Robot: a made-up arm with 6 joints.
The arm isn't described. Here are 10 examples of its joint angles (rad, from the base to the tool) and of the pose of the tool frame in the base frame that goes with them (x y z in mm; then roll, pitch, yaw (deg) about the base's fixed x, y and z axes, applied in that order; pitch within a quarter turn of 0, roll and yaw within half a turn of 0).
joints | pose
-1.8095 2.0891 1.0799 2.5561 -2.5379 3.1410 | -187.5 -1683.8 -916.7 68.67 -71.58 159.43
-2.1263 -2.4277 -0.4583 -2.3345 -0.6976 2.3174 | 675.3 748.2 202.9 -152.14 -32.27 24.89
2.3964 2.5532 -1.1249 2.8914 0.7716 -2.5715 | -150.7 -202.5 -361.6 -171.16 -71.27 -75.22
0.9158 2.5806 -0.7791 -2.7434 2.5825 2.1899 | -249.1 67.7 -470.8 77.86 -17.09 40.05
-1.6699 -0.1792 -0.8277 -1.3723 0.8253 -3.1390 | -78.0 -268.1 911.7 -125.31 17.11 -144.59
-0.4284 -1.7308 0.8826 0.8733 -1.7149 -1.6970 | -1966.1 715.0 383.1 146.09 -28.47 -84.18
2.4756 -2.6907 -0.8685 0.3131 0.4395 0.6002 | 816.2 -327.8 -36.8 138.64 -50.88 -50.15
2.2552 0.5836 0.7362 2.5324 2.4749 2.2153 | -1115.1 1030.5 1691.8 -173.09 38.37 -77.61
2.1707 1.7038 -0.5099 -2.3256 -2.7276 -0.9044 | -503.3 421.4 -374.2 -96.15 -34.58 145.22
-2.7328 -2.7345 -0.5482 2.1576 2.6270 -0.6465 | 1124.2 330.7 -290.5 -178.21 33.60 -127.10
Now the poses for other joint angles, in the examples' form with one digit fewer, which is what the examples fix.
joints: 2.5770 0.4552 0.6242 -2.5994 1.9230 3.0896
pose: -1304 563 1509 -101.7 58.3 34.7
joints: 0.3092 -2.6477 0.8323 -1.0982 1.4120 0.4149
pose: -1361 -558 -847 -96.6 28.5 -72.3
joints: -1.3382 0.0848 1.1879 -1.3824 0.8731 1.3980
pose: 116 -701 2250 64.8 -39.7 -154.6
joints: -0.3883 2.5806 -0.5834 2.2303 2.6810 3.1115
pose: -73 201 -934 -53.0 -14.6 -1.0
